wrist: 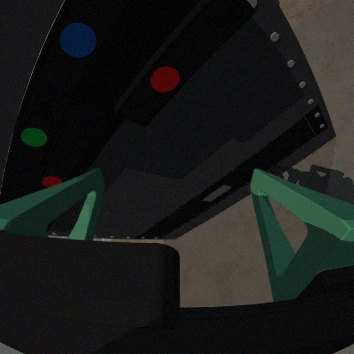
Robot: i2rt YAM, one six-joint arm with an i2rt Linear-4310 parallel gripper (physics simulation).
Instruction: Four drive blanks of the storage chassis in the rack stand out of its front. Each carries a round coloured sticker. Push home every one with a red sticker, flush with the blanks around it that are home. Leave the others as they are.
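The dark storage chassis (210, 95) fills the upper part of the wrist view and is seen at a slant. A drive blank with a red sticker (165, 79) shows near the upper middle, its long edge running from upper right to lower left. A blank with a blue sticker (78, 40) is at the upper left. A green sticker (34, 137) is at the left edge, and a second red sticker (52, 181) is below it, close above the left finger. How far each blank stands out is hard to tell in the dark. My gripper (176, 176) is open and empty, its green fingers wide apart.
A row of round screw heads (291, 63) runs along the rack's right edge. A black strip with a small pale label (217, 193) crosses behind the fingers. A dark object (320, 180) shows behind the right finger. Brownish floor (220, 260) shows below and right.
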